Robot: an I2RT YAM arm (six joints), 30 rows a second.
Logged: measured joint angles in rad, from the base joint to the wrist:
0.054, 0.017, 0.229, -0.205, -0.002, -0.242
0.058, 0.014, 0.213, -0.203, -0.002, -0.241
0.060, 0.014, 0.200, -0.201, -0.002, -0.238
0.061, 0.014, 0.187, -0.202, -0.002, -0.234
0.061, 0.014, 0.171, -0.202, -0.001, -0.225
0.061, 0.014, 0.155, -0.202, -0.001, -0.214
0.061, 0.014, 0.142, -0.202, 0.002, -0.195
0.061, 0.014, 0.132, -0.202, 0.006, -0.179
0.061, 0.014, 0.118, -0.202, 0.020, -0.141
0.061, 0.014, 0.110, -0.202, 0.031, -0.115
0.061, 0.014, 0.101, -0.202, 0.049, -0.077
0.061, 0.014, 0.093, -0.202, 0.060, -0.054
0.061, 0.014, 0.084, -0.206, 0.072, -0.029
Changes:
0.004, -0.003, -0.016, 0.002, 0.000, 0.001
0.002, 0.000, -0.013, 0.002, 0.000, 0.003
0.001, 0.000, -0.013, -0.001, 0.000, 0.004
0.000, 0.000, -0.016, 0.000, 0.001, 0.009
0.000, 0.000, -0.016, 0.000, 0.000, 0.011
0.000, 0.000, -0.013, 0.000, 0.003, 0.019
0.000, 0.000, -0.010, 0.000, 0.004, 0.016
0.000, 0.000, -0.014, 0.000, 0.014, 0.038
0.000, 0.000, -0.008, 0.000, 0.011, 0.026
0.000, 0.000, -0.009, 0.000, 0.018, 0.038
0.000, 0.000, -0.008, 0.000, 0.011, 0.023
0.000, 0.000, -0.009, -0.004, 0.012, 0.025

